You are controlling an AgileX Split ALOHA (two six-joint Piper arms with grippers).
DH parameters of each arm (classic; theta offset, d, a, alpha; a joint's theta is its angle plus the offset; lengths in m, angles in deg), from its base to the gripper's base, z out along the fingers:
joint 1: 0 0.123 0 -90
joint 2: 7.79 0 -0.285 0
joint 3: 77.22 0 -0.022 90
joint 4: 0 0.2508 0 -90
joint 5: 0 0 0.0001 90
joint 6: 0 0.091 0 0
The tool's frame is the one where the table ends.
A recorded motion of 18 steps. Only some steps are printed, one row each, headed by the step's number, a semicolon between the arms.
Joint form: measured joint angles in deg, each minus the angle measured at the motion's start. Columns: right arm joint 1, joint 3, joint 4, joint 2, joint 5, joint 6; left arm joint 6, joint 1, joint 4, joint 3, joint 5, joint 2.
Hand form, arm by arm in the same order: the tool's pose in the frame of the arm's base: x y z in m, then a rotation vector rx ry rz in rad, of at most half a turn. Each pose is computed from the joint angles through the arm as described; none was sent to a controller.
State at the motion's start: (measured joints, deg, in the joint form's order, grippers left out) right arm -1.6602 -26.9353 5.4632 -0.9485 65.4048 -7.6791; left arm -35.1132 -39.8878 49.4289 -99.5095 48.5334 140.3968
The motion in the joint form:
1: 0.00 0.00 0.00 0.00 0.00 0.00; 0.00 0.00 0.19 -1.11 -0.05 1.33
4: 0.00 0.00 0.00 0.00 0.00 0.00; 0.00 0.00 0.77 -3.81 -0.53 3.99
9: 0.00 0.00 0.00 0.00 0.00 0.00; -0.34 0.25 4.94 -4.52 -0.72 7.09
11: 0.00 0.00 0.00 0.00 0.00 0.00; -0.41 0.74 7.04 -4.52 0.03 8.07
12: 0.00 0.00 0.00 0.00 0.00 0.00; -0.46 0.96 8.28 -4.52 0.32 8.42
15: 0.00 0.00 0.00 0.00 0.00 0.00; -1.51 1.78 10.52 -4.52 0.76 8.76
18: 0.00 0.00 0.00 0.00 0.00 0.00; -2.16 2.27 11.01 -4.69 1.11 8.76
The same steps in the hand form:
1: -0.0076 0.0081 0.2629 -0.1204 2.1311 0.0202; 0.4045 -0.2704 0.0663 0.8256 2.4584 0.6410
4: -0.0076 0.0081 0.2629 -0.1204 2.1311 0.0202; 0.4104 -0.2752 0.0553 0.8347 2.4455 0.6383
9: -0.0076 0.0081 0.2629 -0.1204 2.1311 0.0202; 0.4141 -0.2718 0.0347 0.8997 2.4082 0.7094
11: -0.0076 0.0081 0.2629 -0.1204 2.1311 0.0202; 0.4167 -0.2658 0.0280 0.9202 2.3949 0.7619
12: -0.0076 0.0081 0.2629 -0.1204 2.1311 0.0202; 0.4183 -0.2633 0.0261 0.9317 2.3827 0.7866
15: -0.0076 0.0081 0.2629 -0.1204 2.1311 0.0202; 0.4234 -0.2561 0.0251 0.9200 2.3662 0.8227
18: -0.0076 0.0081 0.2629 -0.1204 2.1311 0.0202; 0.4263 -0.2523 0.0263 0.8973 2.3669 0.8325

